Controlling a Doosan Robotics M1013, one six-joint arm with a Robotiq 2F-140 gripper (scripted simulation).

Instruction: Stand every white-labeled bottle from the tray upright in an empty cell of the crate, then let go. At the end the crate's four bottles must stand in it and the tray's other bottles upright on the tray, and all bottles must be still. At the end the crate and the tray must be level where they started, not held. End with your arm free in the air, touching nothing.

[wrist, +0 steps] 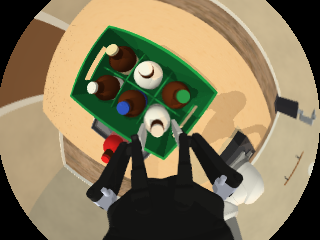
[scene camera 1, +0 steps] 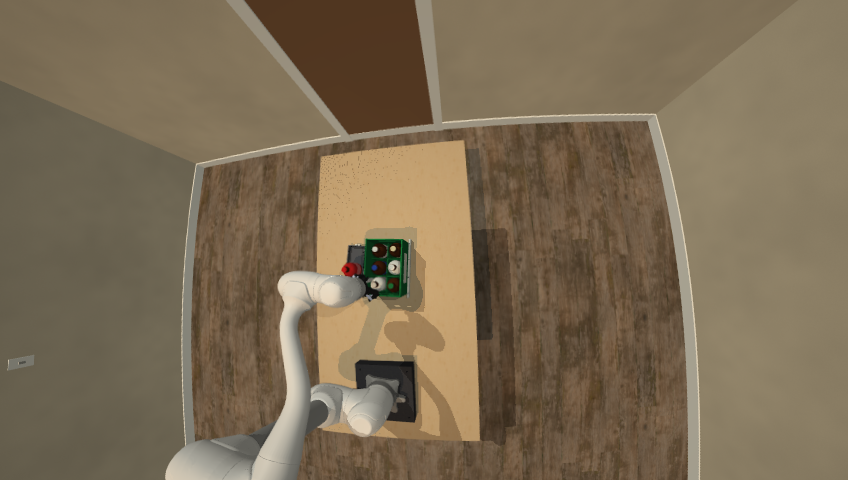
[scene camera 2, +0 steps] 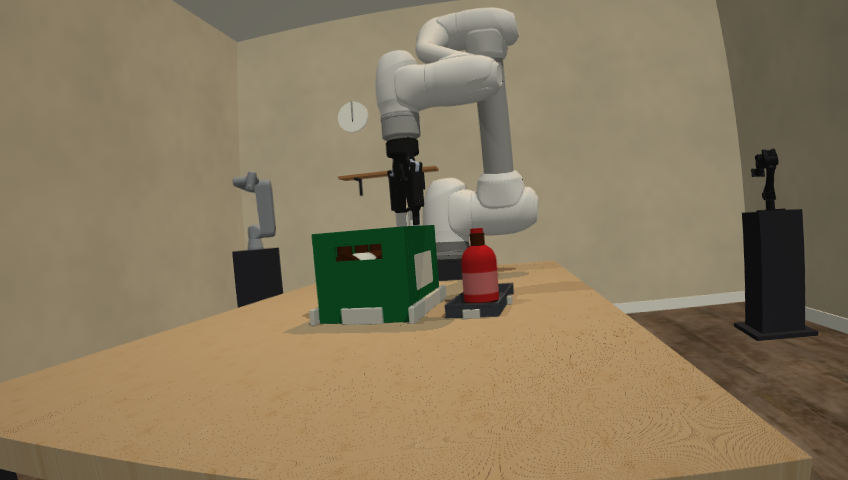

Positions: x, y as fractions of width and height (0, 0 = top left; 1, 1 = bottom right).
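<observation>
Looking at the scene, I find a green crate (scene camera 2: 0.48, 0.57) and a dark tray (scene camera 2: 0.53, 0.64), along with a red bottle (scene camera 2: 0.57, 0.55) and my own gripper (scene camera 2: 0.48, 0.50). From the wrist I see my gripper (wrist: 0.50, 0.53) again, and so too the crate (wrist: 0.63, 0.39).
</observation>
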